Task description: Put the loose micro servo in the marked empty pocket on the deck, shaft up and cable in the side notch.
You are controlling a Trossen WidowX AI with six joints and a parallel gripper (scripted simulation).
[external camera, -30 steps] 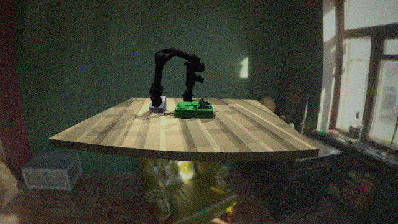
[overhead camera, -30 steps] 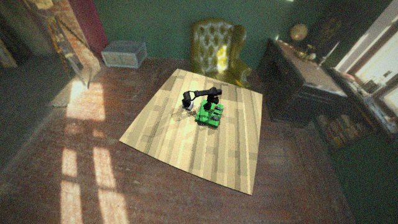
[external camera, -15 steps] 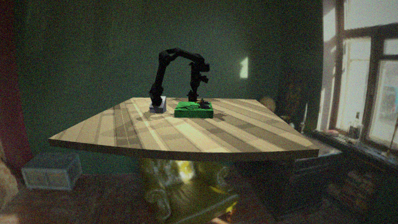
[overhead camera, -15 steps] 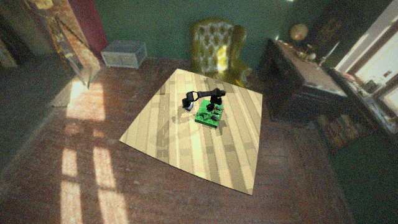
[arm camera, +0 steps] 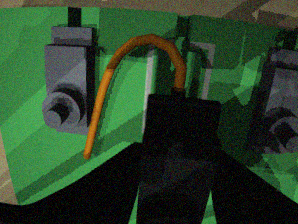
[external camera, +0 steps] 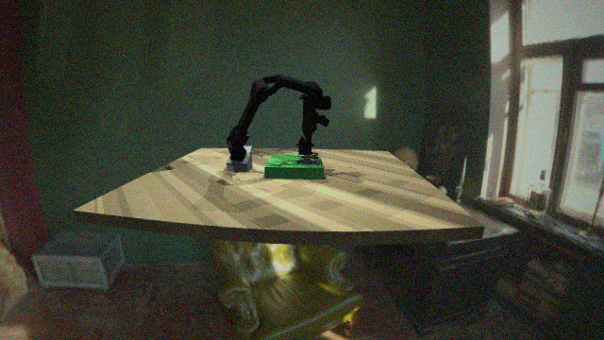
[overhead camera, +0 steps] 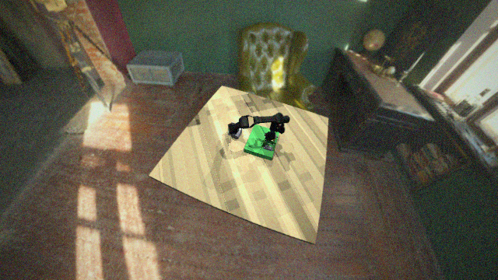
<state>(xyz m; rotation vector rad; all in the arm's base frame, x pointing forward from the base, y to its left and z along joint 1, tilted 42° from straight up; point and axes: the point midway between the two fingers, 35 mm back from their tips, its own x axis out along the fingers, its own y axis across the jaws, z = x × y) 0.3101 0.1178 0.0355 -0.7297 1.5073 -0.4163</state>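
The green robot deck lies 100 mm behind my gripper tip, 20 mm to the right of it and 100 mm below it.
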